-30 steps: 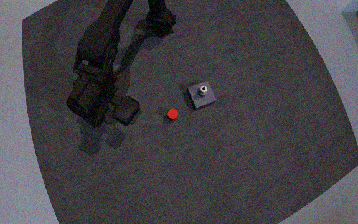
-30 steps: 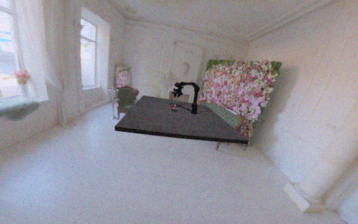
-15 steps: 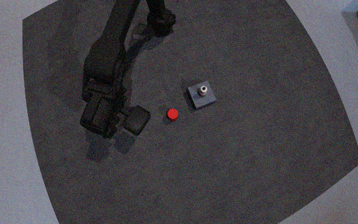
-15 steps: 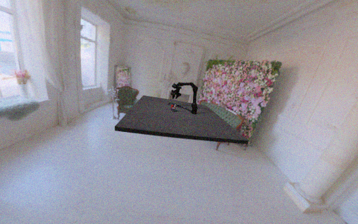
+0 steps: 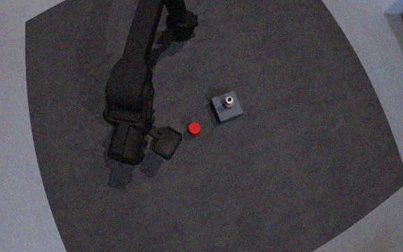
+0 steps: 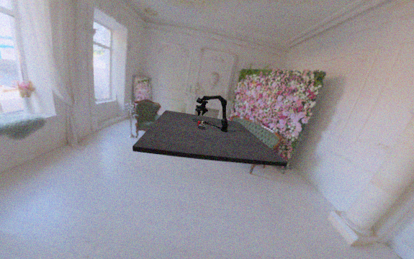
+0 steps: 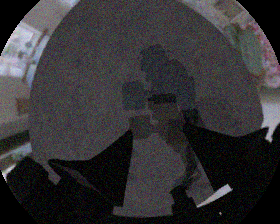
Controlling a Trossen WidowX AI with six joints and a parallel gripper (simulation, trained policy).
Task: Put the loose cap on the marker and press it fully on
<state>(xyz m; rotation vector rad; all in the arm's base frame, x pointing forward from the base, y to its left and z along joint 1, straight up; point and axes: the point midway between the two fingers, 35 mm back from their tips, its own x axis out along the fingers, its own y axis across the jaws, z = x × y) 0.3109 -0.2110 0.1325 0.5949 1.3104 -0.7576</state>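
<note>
Now: the red marker cap 1 cm ahead of my gripper tip, 13 cm to the left of it and 7 cm below it.
</note>
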